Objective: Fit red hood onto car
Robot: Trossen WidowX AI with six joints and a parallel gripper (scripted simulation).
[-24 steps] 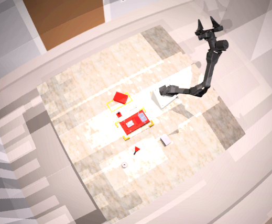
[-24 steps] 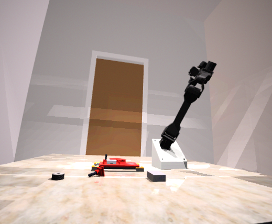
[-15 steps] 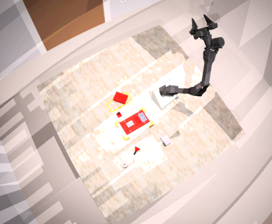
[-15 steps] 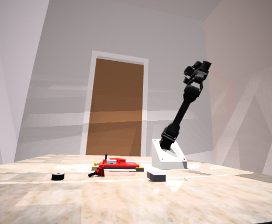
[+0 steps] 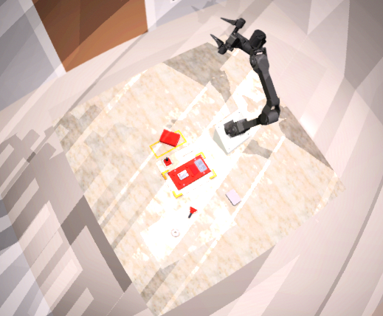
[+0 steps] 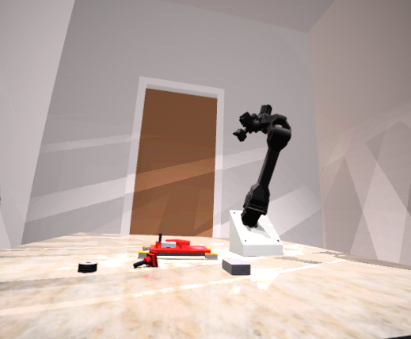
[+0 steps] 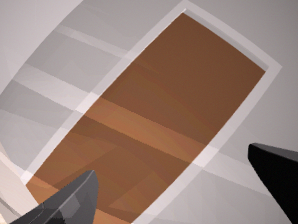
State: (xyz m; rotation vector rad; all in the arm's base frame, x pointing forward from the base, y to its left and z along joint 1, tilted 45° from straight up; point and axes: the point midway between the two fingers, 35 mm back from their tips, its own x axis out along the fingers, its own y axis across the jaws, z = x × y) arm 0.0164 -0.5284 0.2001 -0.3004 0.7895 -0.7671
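My gripper tip is now 31 cm short of the red hood, 12 cm to the right of it and 63 cm above it. The rest, counted from my gripper tip: dark round disc: 55 cm ahead, 58 cm to the left, 64 cm below.
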